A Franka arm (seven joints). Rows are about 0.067 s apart.
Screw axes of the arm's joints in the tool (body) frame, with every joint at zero. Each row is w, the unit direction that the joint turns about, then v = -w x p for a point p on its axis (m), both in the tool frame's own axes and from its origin. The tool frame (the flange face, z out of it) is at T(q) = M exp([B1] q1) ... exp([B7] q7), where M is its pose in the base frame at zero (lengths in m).
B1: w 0 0 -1 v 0.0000 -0.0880 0.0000
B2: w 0 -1 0 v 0.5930 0.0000 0.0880
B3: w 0 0 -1 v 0.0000 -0.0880 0.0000
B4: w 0 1 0 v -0.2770 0.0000 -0.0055
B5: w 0 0 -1 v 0.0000 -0.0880 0.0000
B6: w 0 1 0 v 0.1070 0.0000 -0.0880
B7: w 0 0 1 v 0.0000 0.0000 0.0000
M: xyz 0.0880 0.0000 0.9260 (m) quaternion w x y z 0 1 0 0
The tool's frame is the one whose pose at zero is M.
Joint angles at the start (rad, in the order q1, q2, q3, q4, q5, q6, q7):
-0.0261, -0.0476, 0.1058, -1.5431, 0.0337, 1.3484, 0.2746
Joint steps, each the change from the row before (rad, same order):
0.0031, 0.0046, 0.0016, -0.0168, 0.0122, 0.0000, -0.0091
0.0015, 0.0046, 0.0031, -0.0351, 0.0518, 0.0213, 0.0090
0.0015, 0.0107, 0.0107, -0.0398, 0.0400, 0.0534, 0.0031
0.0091, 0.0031, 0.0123, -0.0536, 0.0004, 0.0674, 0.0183
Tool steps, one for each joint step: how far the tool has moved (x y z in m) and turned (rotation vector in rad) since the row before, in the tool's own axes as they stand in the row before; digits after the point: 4 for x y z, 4 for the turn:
0.0016, -0.0041, 0.0097, 0.0056, -0.0239, -0.0157
0.0035, -0.0090, 0.0159, 0.0440, -0.0315, -0.0037
0.0084, -0.0113, 0.0186, 0.0381, -0.0088, -0.0101
0.0067, -0.0099, 0.0215, 0.0000, 0.0087, 0.0051

